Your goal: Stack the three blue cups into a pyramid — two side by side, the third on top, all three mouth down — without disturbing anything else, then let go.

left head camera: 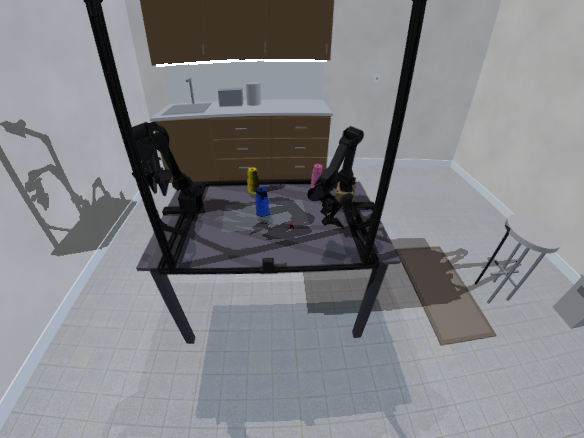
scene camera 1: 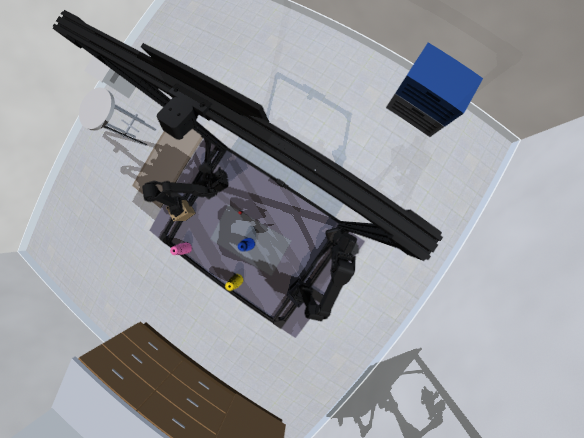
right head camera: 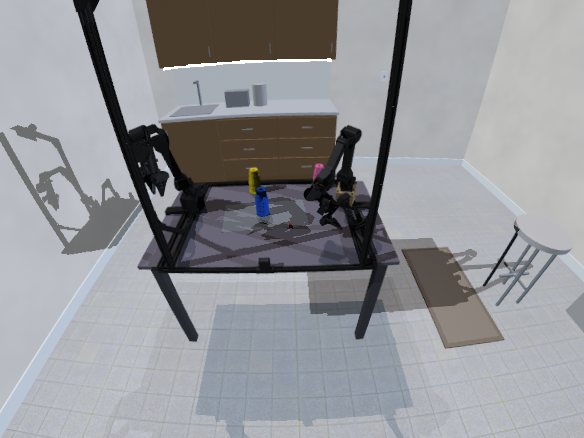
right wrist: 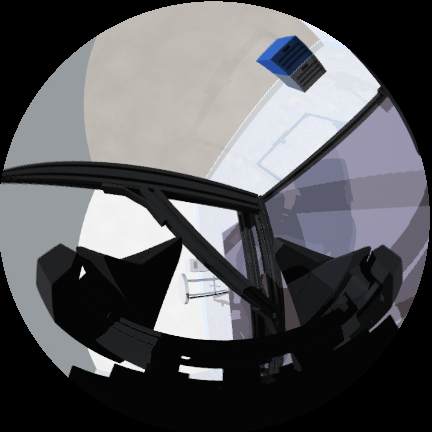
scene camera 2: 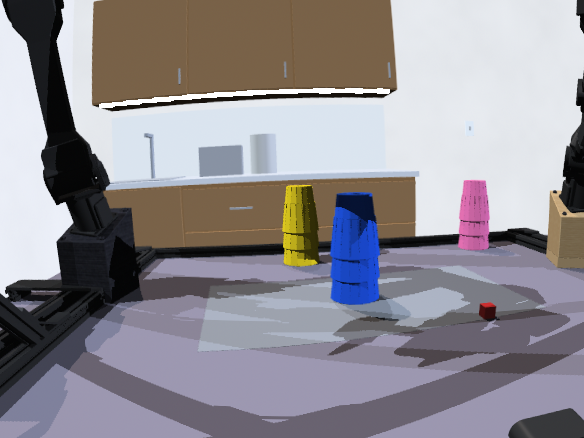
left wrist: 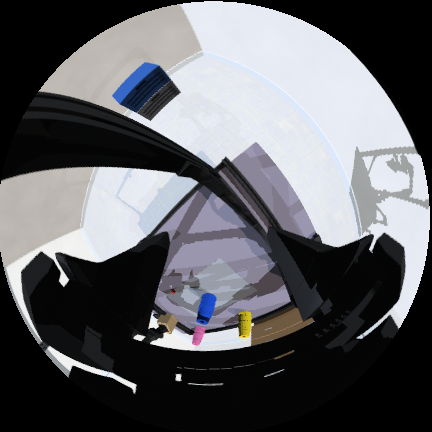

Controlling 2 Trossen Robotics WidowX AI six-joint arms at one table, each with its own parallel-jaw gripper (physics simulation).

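Pixels of known places: left gripper, fingertip midpoint: (left head camera: 160, 194) (scene camera 1: 337, 242) (right head camera: 158, 195) (left wrist: 219, 234); right gripper, fingertip midpoint: (left head camera: 350, 223) (scene camera 1: 215, 163) (right head camera: 347, 223) (right wrist: 228, 242); left arm's base, origin of the base link: (left head camera: 188, 191) (scene camera 1: 298, 295) (right head camera: 190, 192) (scene camera 2: 94, 224); right arm's base, origin of the base link: (left head camera: 346, 187) (scene camera 1: 176, 210) (right head camera: 346, 186) (scene camera 2: 579, 203) (left wrist: 163, 327).
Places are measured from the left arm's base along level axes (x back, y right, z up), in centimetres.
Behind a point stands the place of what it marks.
Note:
The blue cups (left head camera: 262, 202) @[y -6.1, x -42.0, z -2.8 cm] (right head camera: 262, 202) @[y -6.2, x -42.2, z -2.8 cm] (scene camera 1: 246, 244) @[y -6.7, x -40.1, z 1.6 cm] (scene camera 2: 355, 250) @[y -5.6, x -41.1, z -4.0 cm] (left wrist: 206, 307) @[y -6.3, x -38.6, z -2.8 cm] stand nested in one upright stack, mouth down, on a pale translucent mat (scene camera 2: 250, 335) @[y 7.6, x -30.8, z -11.7 cm] near the middle of the table. My left gripper (left head camera: 159, 192) @[y 33.9, x -14.8, z 20.8 cm] (right head camera: 157, 193) @[y 33.9, x -14.8, z 20.8 cm] (left wrist: 219, 234) @[y 33.9, x -14.8, z 20.8 cm] is open and empty, raised at the left edge of the table in the head views, well away from the blue stack. My right gripper (left head camera: 334, 224) (right head camera: 331, 223) (right wrist: 228, 242) @[y 5.5, x -88.4, z 3.0 cm] is open and empty over the right side of the table. The blue cups do not show in the right wrist view.
A yellow cup stack (left head camera: 253, 181) @[y -26.0, x -28.1, z -3.1 cm] (scene camera 1: 234, 282) @[y -26.0, x -26.6, z 0.9 cm] (scene camera 2: 300, 225) @[y -25.5, x -27.5, z -3.9 cm] stands behind the blue one. A pink cup stack (left head camera: 316, 175) @[y -42.6, x -62.8, z -1.6 cm] (scene camera 1: 181, 248) @[y -43.0, x -61.9, z -0.8 cm] (scene camera 2: 474, 215) @[y -42.4, x -62.2, z -4.0 cm] stands at the back right in the head views. A small red cube (left head camera: 291, 225) @[y -1.6, x -59.4, z -10.6 cm] (scene camera 1: 240, 212) @[y -1.8, x -59.1, z -10.4 cm] (scene camera 2: 487, 311) @[y -1.3, x -59.0, z -10.7 cm] lies right of the blue stack.

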